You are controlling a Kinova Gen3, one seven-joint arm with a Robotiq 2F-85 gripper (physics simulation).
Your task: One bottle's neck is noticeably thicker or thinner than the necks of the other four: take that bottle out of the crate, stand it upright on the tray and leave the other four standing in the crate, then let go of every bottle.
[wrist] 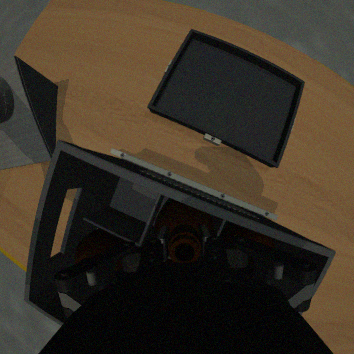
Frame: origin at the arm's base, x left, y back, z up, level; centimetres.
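Seen in the pictures: gripper, between the fingertips: (183, 234).
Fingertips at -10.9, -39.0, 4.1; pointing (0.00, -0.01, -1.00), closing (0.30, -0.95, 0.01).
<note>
A point is followed by its place in that frame, as x, y, z.
The grey crate (47, 200) {-10.5, -26.2, 7.8} with dividers fills the lower half of the wrist view. My gripper (183, 234) {-10.9, -39.0, 4.1} is down at the crate, its fingers shut on the neck of a dark brown bottle (185, 250) {-11.3, -39.2, 6.9}, which stands upright in a middle compartment of the far row. Another brown bottle (95, 245) {-16.0, -29.5, 2.5} shows at the left, partly behind the gripper, and part of a brown bottle (252, 237) {-10.0, -46.9, 2.6} shows to the right. The other bottles are hidden by the gripper. The compartment at the far left corner holds no bottle. The black tray (225, 95) {11.5, -41.5, -8.9} lies beyond the crate with no bottle on it.
The crate's far wall, with a pale strip (195, 184) {-6.1, -39.8, -6.4} along it, stands between the gripper and the tray. A grey angled block (39, 105) {0.9, -7.7, -4.5} with a dark side stands at the left on the wooden table (110, 65) {13.4, -17.0, -9.4}.
</note>
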